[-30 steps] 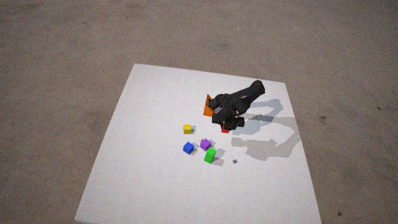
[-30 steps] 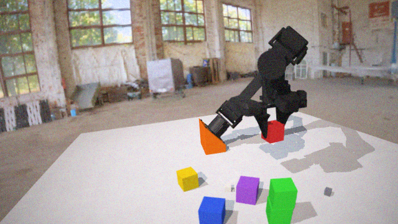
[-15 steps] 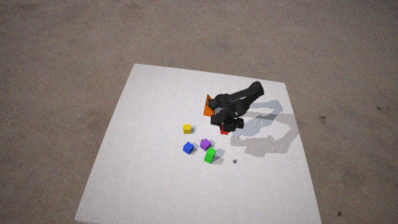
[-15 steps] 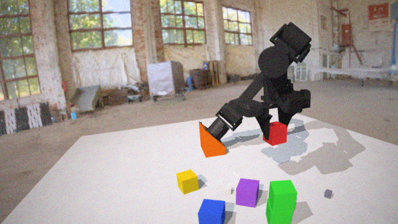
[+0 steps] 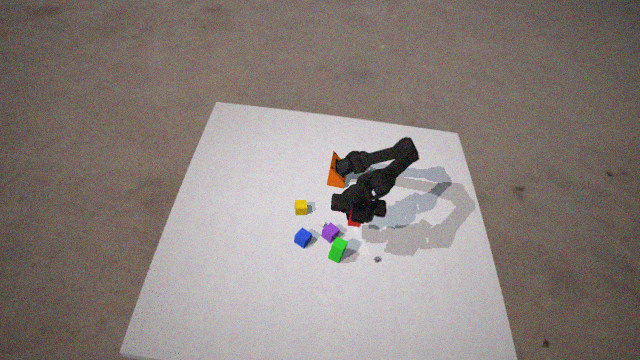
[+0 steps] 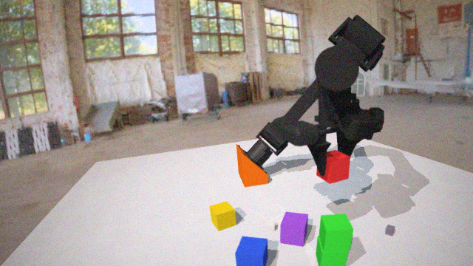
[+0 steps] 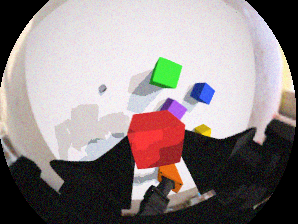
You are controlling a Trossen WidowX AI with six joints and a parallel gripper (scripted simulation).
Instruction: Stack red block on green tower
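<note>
My gripper tip is 11 cm above the purple cube, 7 cm to the left of it and 2 cm past it. From my gripper tip the other things lie so: tiny grey cube (13 cm below, 11 cm to the left, 8 cm ahead); then red block (1 cm above); then blue cube (17 cm to the right, 11 cm below, 2 cm ahead).
</note>
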